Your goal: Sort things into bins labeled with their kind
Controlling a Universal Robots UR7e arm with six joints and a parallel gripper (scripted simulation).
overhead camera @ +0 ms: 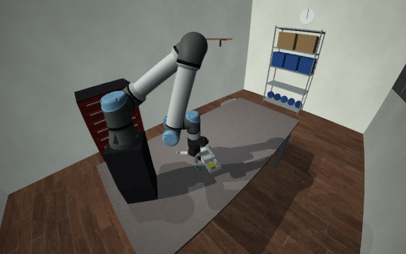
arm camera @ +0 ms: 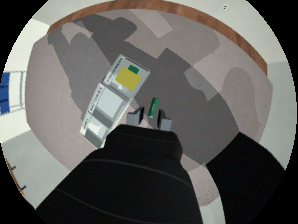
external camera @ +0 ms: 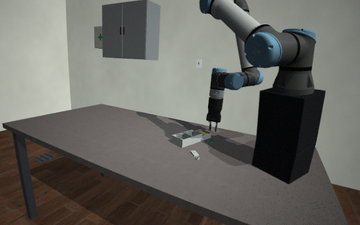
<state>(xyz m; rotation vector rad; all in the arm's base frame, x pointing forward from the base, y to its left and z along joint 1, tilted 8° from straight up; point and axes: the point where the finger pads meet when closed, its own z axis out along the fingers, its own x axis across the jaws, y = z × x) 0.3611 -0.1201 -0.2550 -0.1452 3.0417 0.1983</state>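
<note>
Now: the slim green thing 90 mm below my hand. Round my hand: yellow block (70 mm below, 70 mm ahead, 60 mm to the right).
</note>
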